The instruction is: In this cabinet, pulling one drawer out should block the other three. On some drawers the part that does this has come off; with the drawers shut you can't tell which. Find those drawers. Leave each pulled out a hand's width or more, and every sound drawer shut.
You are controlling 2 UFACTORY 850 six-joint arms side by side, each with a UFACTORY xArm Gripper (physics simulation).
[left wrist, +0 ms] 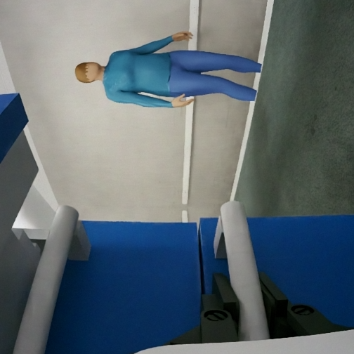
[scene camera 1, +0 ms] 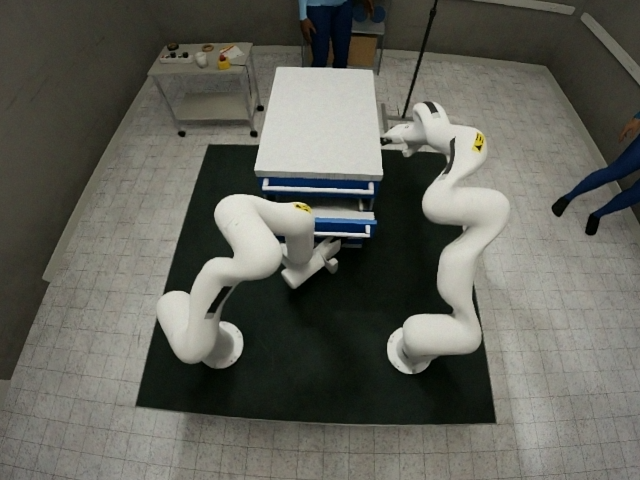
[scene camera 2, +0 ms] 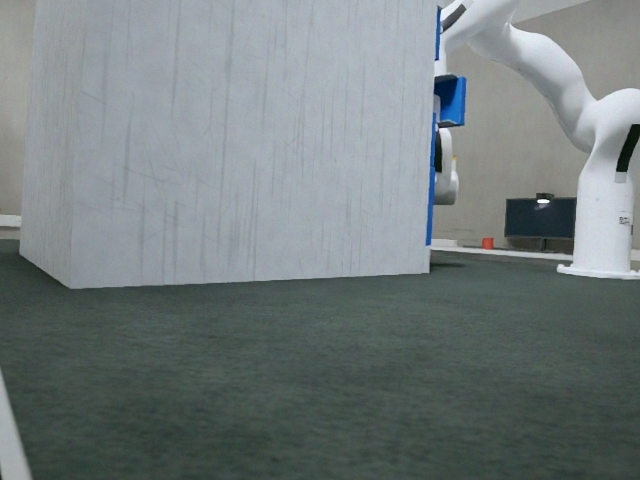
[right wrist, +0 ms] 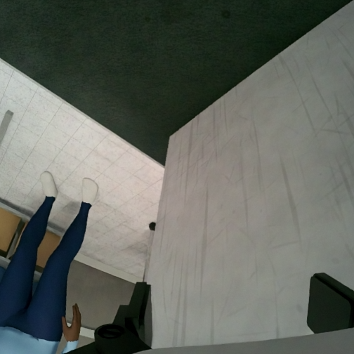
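Observation:
The white cabinet [scene camera 1: 320, 118] [scene camera 2: 232, 155] [right wrist: 240, 200] has four blue drawers. The second drawer from the top [scene camera 1: 345, 227] [scene camera 2: 453, 100] [left wrist: 12, 122] is pulled partly out. The top drawer [scene camera 1: 310, 182] [scene camera 2: 438, 41], the third drawer [scene camera 2: 433, 139] [left wrist: 140, 270] and the bottom drawer [scene camera 2: 429, 206] [left wrist: 305, 250] look shut. My left gripper [left wrist: 235, 297] is shut on the bottom drawer's grey bar handle [left wrist: 237, 240]; the third drawer's handle [left wrist: 47, 285] lies beside it. My right gripper [scene camera 1: 385, 140] [right wrist: 232, 305] is open and empty at the cabinet's right side.
My left forearm [scene camera 1: 292, 219] covers part of the drawer fronts in scene camera 1. A trolley [scene camera 1: 211, 69] with small items stands behind at the left. A person [scene camera 1: 331, 31] stands behind the cabinet. A dark mat [scene camera 1: 320, 372] lies under the arms.

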